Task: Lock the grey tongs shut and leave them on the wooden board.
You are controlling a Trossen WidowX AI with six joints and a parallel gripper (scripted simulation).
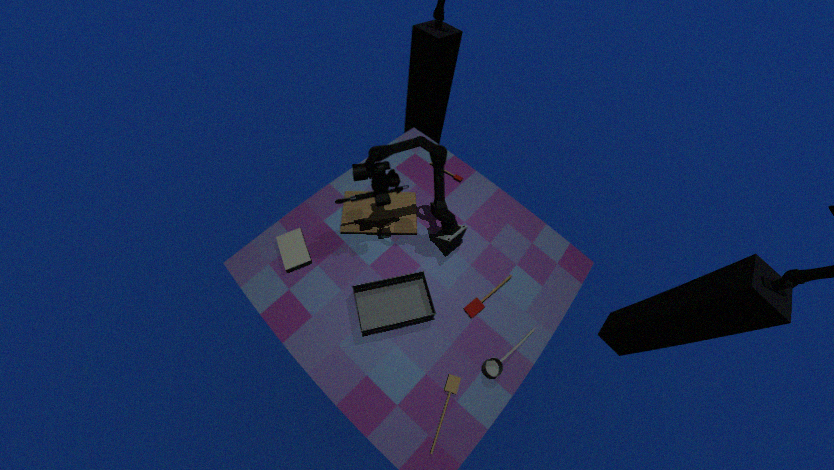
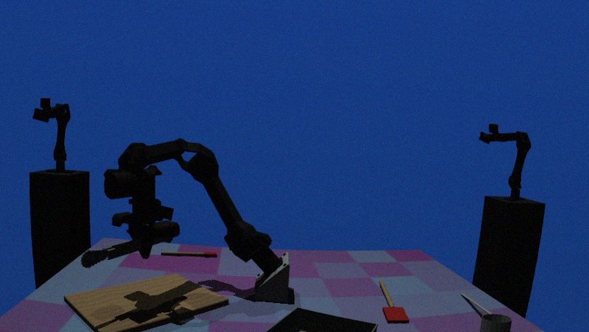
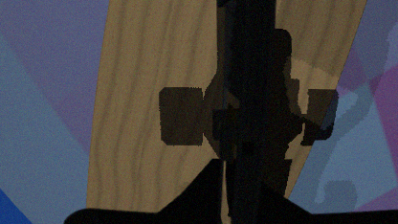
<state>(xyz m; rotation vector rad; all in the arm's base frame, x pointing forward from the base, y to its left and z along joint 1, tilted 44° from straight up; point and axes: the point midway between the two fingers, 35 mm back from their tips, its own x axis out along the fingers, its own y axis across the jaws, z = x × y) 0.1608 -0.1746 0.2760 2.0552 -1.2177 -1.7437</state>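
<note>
My gripper tip is now 1 cm to the left of the wooden board and 12 cm above it. Round my gripper tip: roasting tin 25 cm ahead, 38 cm to the left, 10 cm below; beige block 43 cm ahead, 10 cm to the right, 11 cm below; red-tipped brush 45 cm behind, 5 cm to the left, 12 cm below.
</note>
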